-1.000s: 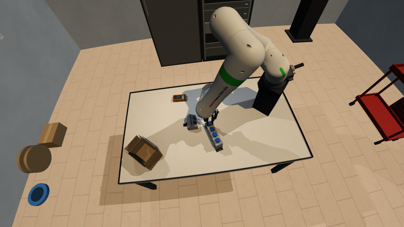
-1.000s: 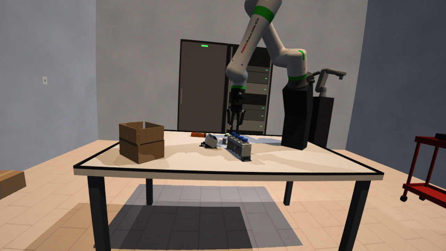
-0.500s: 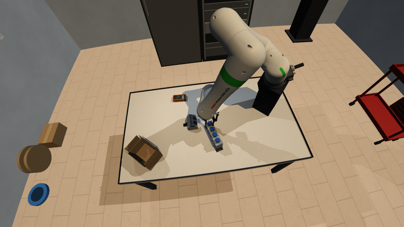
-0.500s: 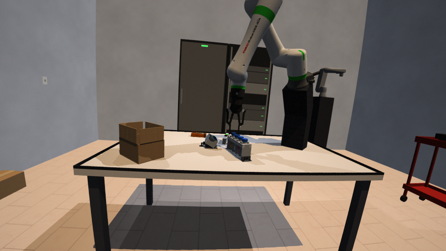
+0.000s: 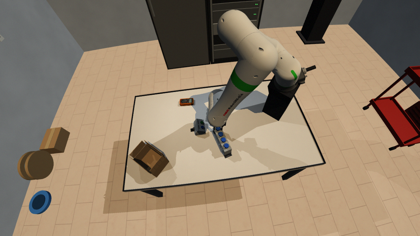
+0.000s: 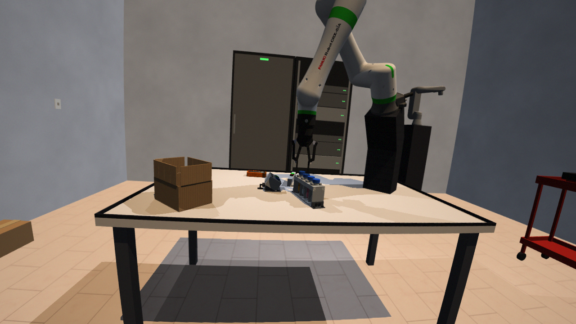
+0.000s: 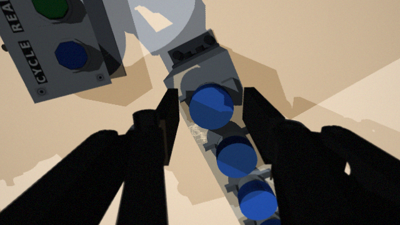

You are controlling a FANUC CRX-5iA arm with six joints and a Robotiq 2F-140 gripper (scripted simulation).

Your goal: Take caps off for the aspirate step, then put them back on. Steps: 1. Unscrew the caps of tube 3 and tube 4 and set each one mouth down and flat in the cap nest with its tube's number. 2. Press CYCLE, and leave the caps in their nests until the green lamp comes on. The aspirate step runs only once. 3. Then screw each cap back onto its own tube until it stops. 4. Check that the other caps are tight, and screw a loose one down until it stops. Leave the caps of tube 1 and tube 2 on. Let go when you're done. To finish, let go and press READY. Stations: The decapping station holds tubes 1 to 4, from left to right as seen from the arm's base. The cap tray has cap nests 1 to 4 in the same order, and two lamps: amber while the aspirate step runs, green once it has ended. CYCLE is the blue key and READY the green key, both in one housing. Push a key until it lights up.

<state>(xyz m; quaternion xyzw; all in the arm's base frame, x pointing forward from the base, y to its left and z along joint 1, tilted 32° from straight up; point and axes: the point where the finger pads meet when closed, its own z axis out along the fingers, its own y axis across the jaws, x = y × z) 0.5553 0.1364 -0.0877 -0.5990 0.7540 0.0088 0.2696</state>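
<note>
Right now the blue cap is 5 cm to the left of my hand, 3 cm below it and 1 cm behind it. From my hand the other things lie so: blue cycle key: 12 cm ahead, 8 cm below, 5 cm to the right; then key housing: 14 cm ahead, 9 cm below, 8 cm to the right; then green ready key: 12 cm ahead, 10 cm to the right, 8 cm below.
</note>
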